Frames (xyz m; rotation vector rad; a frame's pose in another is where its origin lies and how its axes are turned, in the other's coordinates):
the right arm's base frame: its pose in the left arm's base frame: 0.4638 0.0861 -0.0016 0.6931 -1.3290 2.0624
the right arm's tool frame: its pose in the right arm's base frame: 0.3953 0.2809 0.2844 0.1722 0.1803 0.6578
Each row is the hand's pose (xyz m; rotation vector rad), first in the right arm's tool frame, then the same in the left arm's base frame.
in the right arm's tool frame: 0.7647 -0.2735 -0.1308 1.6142 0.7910 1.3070
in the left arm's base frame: -0.7086 0.1046 0.4370 1.2515 -0.9594 -1.9140
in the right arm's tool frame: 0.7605 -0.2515 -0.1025 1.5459 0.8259 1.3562
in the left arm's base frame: -0.7063 0.0687 0.4348 1.3064 -0.8890 -1.8829
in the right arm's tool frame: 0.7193 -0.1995 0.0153 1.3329 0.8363 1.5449
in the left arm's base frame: -0.6684 -0.0595 0.4553 1.3791 -0.6597 -1.7492
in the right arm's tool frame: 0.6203 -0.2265 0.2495 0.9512 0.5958 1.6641
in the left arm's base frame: -0.5605 -0.2406 0.6000 1.2214 -0.2186 -1.7029
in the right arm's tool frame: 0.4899 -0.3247 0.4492 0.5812 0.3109 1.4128
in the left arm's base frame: -0.4139 -0.3542 0.7792 0.9215 0.2799 -1.9200
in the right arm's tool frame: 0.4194 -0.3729 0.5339 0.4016 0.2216 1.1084
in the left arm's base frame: -0.3358 -0.3994 0.8588 0.7422 0.5839 -2.1586
